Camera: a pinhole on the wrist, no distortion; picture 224 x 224 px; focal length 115.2 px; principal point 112.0 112.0 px. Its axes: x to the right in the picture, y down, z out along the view. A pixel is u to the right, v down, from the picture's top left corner.
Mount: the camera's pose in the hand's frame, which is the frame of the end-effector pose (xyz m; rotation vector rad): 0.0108 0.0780 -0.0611 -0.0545 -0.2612 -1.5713
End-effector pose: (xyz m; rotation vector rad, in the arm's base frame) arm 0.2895 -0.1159 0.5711 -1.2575 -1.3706 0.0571
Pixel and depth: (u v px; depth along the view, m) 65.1 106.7 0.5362
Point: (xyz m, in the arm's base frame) 0.2068 0.2513 0.1305
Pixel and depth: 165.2 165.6 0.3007
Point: 0.1207 0.1284 0.5636
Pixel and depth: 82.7 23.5 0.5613
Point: 0.0509 -0.0595 -0.0946
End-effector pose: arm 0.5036 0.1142 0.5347 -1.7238 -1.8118 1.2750
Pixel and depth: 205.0 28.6 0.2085
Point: 0.3939 -0.0926 0.5420
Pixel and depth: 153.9 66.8 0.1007
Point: 0.5218 0.0528 0.4797
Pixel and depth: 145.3 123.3 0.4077
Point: 0.2578 -0.0301 0.3048
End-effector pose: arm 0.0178 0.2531 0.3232 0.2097 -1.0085 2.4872
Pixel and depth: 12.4 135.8 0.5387
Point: -0.3405 -0.3986 0.2183
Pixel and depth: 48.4 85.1 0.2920
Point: -0.0403 -0.0903 0.2436
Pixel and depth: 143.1 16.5 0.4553
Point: 0.3650 -0.1698 0.4237
